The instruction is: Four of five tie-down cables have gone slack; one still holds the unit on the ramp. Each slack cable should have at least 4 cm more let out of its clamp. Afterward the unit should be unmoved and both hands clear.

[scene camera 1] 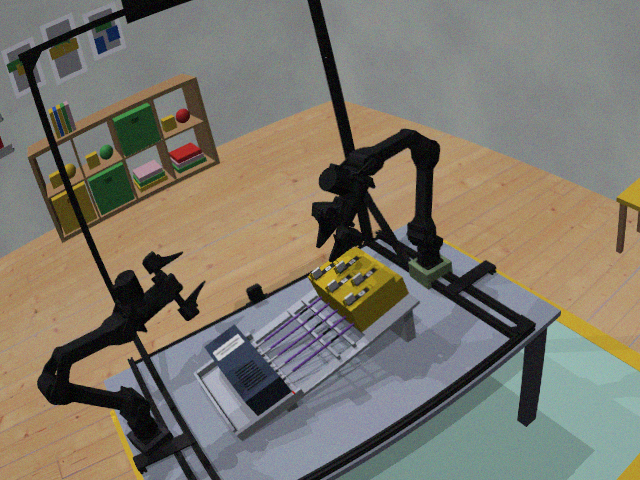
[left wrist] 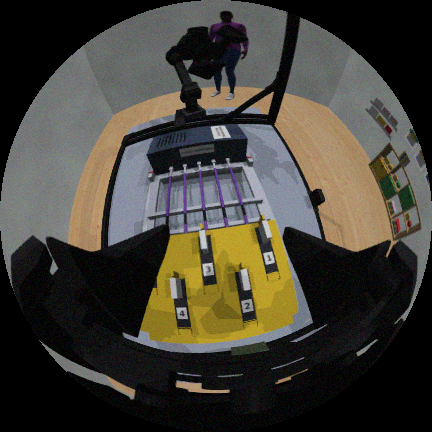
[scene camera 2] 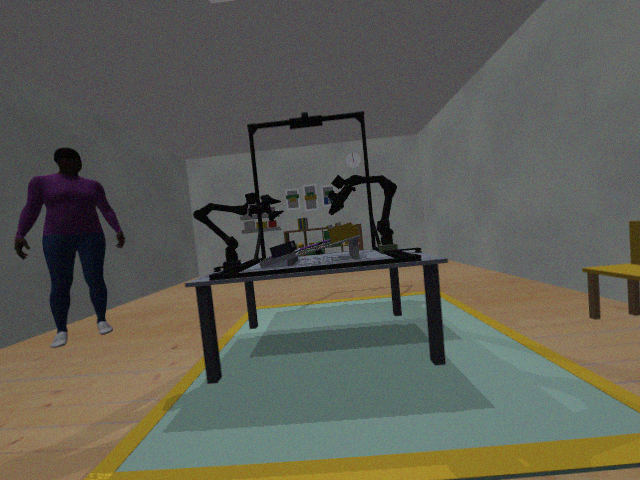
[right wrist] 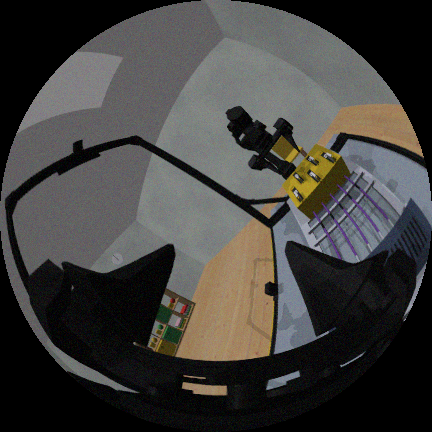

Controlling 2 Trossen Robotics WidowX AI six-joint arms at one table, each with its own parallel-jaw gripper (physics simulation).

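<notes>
The dark blue unit (scene camera 1: pixel 250 369) (left wrist: pixel 197 145) rests low on the pale grey ramp (scene camera 1: pixel 227 397) (left wrist: pixel 257 190). Several purple cables (scene camera 1: pixel 323 350) (left wrist: pixel 185 195) run from it to the yellow clamp block (scene camera 1: pixel 385 304) (left wrist: pixel 220 327) (right wrist: pixel 322 200). Clamps 1 (left wrist: pixel 269 257), 2 (left wrist: pixel 247 305), 3 (left wrist: pixel 208 270) and 4 (left wrist: pixel 182 313) show pale levers; a finger hides the fifth in the left wrist view. I cannot tell which cables are slack. My left gripper (scene camera 1: pixel 326 252) (left wrist: pixel 228 232) is open and empty above the block. My right gripper (scene camera 1: pixel 193 267) (right wrist: pixel 231 249) is open and empty, high behind the unit.
A black gantry (scene camera 1: pixel 330 77) stands over the grey table (scene camera 1: pixel 449 330), with black rails along the table's edges. A small black device (scene camera 1: pixel 255 292) sits at the far table edge. A person (scene camera 2: pixel 72 206) stands at the left in scene camera 2. A shelf unit (scene camera 1: pixel 206 124) stands behind.
</notes>
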